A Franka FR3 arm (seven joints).
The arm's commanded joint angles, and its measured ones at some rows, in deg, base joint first. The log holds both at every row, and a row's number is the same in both.
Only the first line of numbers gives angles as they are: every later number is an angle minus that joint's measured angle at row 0.
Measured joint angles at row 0:
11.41 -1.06 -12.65 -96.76 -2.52 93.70 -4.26
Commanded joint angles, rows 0 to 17:
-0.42 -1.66 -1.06 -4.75 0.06 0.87 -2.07
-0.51 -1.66 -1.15 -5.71 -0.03 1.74 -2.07
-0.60 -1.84 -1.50 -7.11 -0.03 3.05 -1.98
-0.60 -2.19 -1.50 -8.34 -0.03 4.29 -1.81
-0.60 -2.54 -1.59 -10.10 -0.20 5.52 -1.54
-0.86 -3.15 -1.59 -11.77 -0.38 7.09 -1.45
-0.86 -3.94 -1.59 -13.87 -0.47 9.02 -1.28
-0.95 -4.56 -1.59 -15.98 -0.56 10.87 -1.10
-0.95 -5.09 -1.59 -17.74 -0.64 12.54 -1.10
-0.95 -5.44 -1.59 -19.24 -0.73 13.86 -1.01
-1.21 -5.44 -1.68 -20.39 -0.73 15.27 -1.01
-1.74 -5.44 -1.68 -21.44 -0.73 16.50 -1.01
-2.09 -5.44 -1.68 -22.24 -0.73 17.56 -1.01
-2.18 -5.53 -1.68 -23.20 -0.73 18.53 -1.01
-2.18 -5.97 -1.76 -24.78 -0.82 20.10 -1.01
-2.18 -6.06 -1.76 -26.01 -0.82 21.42 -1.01
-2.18 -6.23 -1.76 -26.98 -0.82 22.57 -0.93
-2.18 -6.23 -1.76 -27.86 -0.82 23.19 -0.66
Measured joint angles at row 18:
-1.63 -3.47 -2.27 -22.51 -0.01 19.26 -1.20
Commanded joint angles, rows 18 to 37:
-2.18 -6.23 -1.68 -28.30 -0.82 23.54 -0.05
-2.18 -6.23 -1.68 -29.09 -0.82 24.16 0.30
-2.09 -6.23 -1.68 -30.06 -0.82 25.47 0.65
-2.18 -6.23 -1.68 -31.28 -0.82 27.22 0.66
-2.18 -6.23 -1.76 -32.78 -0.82 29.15 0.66
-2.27 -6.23 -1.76 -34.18 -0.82 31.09 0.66
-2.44 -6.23 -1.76 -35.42 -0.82 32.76 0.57
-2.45 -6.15 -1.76 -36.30 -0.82 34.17 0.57
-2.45 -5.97 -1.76 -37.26 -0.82 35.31 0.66
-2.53 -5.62 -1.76 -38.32 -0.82 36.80 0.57
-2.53 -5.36 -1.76 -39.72 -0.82 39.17 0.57
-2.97 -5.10 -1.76 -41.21 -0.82 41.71 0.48
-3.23 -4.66 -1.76 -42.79 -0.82 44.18 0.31
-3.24 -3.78 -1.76 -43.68 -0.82 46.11 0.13
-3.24 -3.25 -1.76 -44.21 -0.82 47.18 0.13
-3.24 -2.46 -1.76 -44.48 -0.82 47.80 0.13
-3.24 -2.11 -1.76 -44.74 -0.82 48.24 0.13
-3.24 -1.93 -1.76 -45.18 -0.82 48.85 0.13
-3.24 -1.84 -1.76 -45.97 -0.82 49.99 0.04
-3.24 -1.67 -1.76 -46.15 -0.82 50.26 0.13
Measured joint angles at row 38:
-2.32 -1.48 -2.33 -44.13 -0.01 47.41 -0.32
